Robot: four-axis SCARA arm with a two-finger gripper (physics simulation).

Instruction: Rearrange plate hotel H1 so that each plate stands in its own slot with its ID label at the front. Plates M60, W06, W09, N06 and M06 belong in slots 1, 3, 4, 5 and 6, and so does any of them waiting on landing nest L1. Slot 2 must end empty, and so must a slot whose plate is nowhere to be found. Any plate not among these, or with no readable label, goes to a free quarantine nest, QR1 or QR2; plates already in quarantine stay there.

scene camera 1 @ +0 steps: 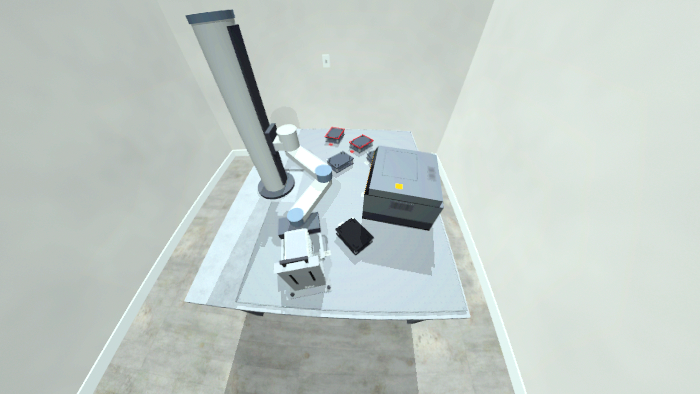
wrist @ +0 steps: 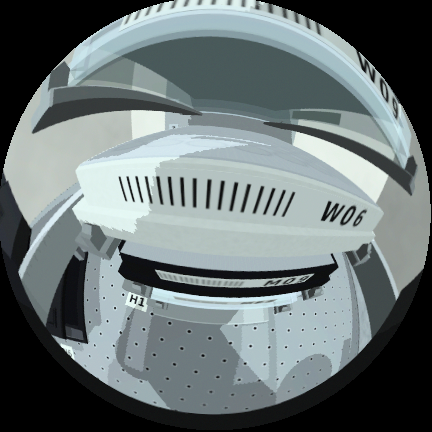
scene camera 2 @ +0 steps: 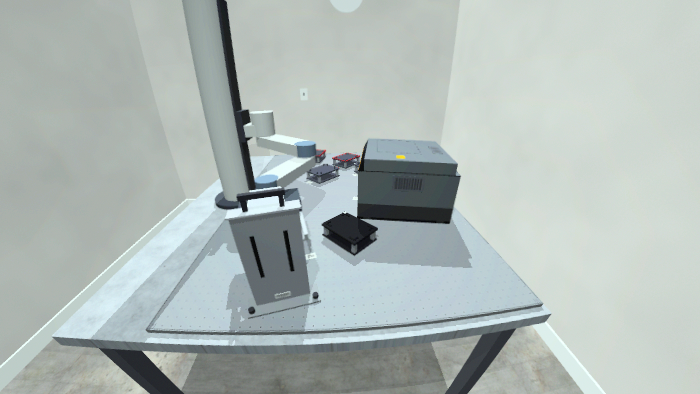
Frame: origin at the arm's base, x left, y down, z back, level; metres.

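Seen in the pictures: arm's base, origin of its link: (scene camera 1: pixel 276 185).
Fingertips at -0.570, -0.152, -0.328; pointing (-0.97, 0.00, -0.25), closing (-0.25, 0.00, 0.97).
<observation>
Offsets run from my fingertips to a thing's middle, as dx, dy, dz. "spot": to the spot under its first point.
Plate hotel H1 @(-0.007, -0.016, -0.011) (scene camera 1: pixel 306 276) (scene camera 2: pixel 272 260) stands near the table's front edge, its handle on top. In the wrist view, its H1 tag @(spot: +0.104, +0.139, -0.073) (wrist: pixel 136 301) shows beside the lowest plate @(spot: +0.088, +0.038, +0.011) (wrist: pixel 200 307), a clear one whose slanted label is hard to read. Above it is black plate M09 @(+0.023, +0.004, +0.007) (wrist: pixel 225 272), then white plate W06 @(+0.023, -0.024, +0.007) (wrist: pixel 220 240), then clear plate W09 (wrist: pixel 215 25) at the top edge. Their labels face the camera. W09's slot number cannot be read. My gripper (scene camera 1: pixel 310 223) is open and empty, on the far side of the hotel; its fingertips are hidden in the scene views.
A black nest @(+0.194, +0.112, -0.206) (scene camera 1: pixel 354 235) (scene camera 2: pixel 349 229) stands right of the hotel. Behind it is a large grey instrument @(+0.456, +0.011, -0.466) (scene camera 1: pixel 405 200) (scene camera 2: pixel 407 195). Farther back are a grey nest @(+0.784, +0.109, -0.092) (scene camera 1: pixel 340 161) (scene camera 2: pixel 323 173) and two red-rimmed nests @(spot: +1.130, +0.089, -0.028) (scene camera 1: pixel 335 133) @(spot: +1.001, +0.089, -0.247) (scene camera 1: pixel 361 142). The arm column (scene camera 1: pixel 242 110) rises at the left.
</observation>
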